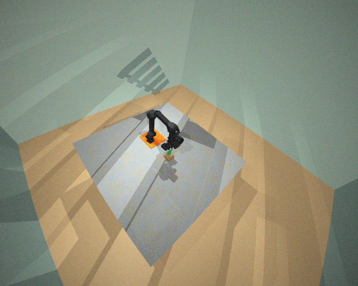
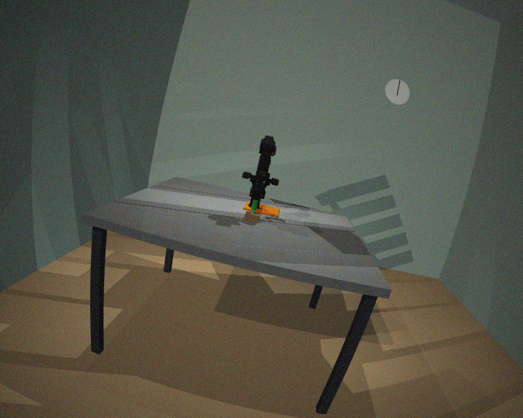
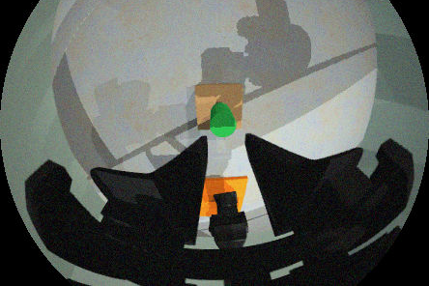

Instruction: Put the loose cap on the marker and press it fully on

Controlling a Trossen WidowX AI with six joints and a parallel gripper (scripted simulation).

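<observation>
Now: the green cap 60 mm below my gripper tip. Round my gripper tip: holder block: 120 mm below.
</observation>
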